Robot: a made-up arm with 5 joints.
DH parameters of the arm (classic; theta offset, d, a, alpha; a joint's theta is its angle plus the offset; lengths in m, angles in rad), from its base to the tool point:
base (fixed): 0 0.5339 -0.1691 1.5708
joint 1: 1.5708 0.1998 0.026 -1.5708
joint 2: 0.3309 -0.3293 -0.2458 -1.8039
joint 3: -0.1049 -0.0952 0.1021 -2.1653
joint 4: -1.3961 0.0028 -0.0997 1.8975
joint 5: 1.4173 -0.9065 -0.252 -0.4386
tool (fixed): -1.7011 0.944 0 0
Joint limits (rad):
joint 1: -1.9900..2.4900
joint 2: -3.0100..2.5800
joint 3: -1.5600..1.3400
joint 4: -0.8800..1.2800
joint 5: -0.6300..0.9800
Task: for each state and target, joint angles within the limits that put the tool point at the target. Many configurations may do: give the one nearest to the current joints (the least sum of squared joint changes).
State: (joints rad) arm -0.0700 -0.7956 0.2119 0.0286 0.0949
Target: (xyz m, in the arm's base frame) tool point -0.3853 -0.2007 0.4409
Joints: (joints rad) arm 0.0480 -0.9457 0.0785 0.1508 0.6674
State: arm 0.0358 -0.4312 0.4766 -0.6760 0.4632
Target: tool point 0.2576 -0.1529 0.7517
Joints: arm -0.3785 -0.2955 0.7825 -0.8800 0.7225
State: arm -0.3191 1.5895 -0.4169 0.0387 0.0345
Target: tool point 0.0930 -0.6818 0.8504
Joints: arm -0.9643 1.3431 -0.4467 0.3356 0.0812
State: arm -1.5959 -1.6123 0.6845 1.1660 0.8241
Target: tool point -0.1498 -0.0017 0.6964
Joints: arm -1.6657 -1.7113 0.5310 1.1336 0.6850
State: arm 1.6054 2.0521 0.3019 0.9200 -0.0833
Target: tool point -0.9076 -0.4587 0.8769
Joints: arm 1.6532 2.1041 -0.1750 1.2669 -0.5256
